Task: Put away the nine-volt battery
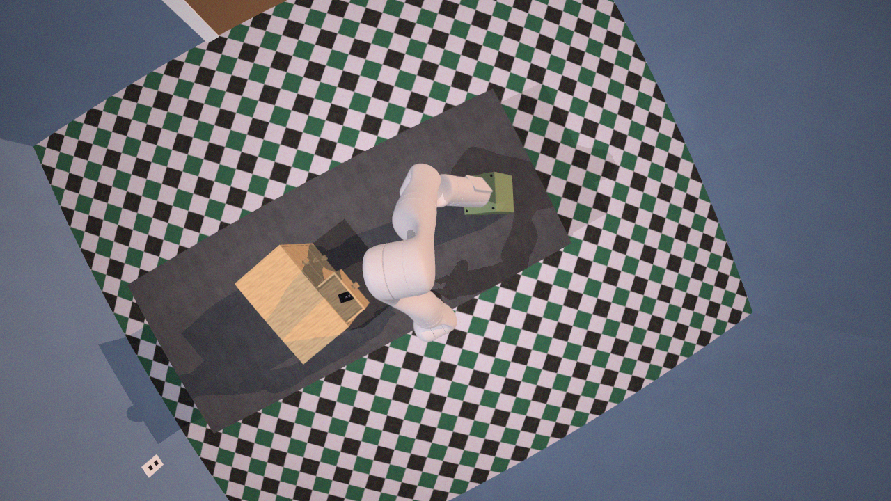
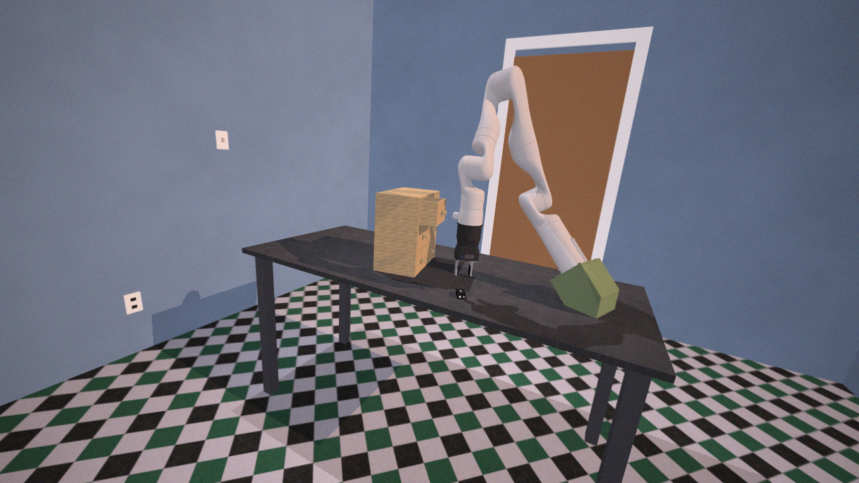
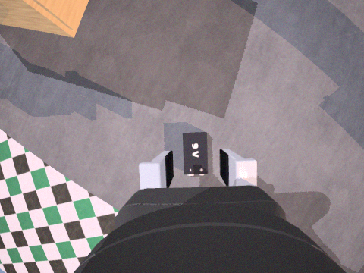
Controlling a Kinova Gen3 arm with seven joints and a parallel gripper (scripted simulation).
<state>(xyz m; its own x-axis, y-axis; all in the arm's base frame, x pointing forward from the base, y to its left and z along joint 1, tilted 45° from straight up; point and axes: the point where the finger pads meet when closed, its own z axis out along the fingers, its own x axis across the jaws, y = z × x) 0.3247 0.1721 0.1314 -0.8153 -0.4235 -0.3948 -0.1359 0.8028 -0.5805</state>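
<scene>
My gripper is now 10 mm to the right of the black nine-volt battery and 90 mm above it.
</scene>
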